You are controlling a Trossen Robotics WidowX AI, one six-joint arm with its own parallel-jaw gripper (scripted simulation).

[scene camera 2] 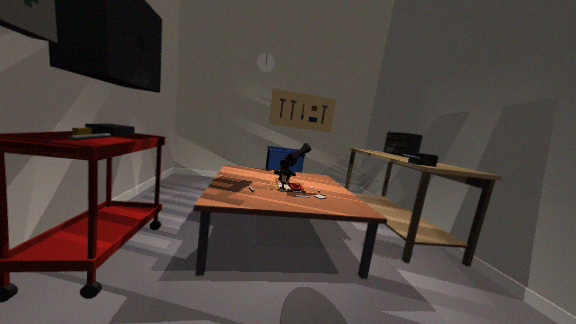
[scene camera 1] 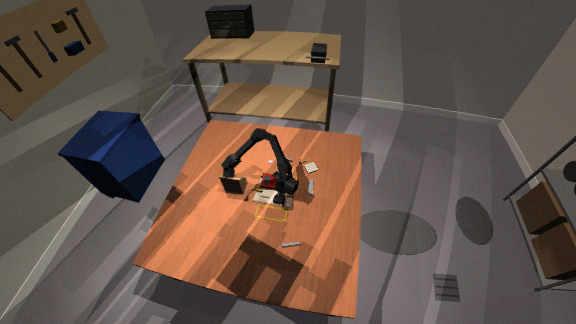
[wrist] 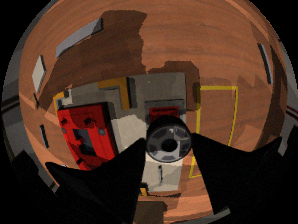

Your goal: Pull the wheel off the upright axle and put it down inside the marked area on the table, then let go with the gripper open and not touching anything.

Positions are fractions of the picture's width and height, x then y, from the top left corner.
Labels:
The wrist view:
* my gripper: 0.57, 0.63
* dark round wheel: 0.56, 0.57
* red block: 0.30, 0.58

